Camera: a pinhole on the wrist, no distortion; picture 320 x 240 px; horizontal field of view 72.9 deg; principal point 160.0 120.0 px. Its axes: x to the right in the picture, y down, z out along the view. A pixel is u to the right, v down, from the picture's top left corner.
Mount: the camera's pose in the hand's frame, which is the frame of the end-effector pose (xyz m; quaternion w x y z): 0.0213 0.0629 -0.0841 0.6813 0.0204 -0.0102 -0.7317
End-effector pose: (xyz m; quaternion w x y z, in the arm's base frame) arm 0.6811 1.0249 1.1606 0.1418 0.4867 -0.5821 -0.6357
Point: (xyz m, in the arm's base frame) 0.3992 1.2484 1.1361
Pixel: 176.6 111.1
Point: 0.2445 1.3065 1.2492
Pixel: 119.5 104.4
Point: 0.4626 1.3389 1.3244
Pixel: 125.9 13.3
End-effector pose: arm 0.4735 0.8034 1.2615 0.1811 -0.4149 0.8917 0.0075
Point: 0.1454 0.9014 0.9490
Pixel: outside the picture
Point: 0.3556 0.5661 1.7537
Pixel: behind the camera
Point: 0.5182 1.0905 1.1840
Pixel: outside the picture
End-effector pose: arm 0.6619 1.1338 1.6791 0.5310 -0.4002 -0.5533 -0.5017
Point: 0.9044 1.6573 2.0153
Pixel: 30.4 212.0
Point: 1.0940 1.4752 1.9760
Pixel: outside the picture
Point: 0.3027 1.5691 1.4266
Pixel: 302.3 38.3
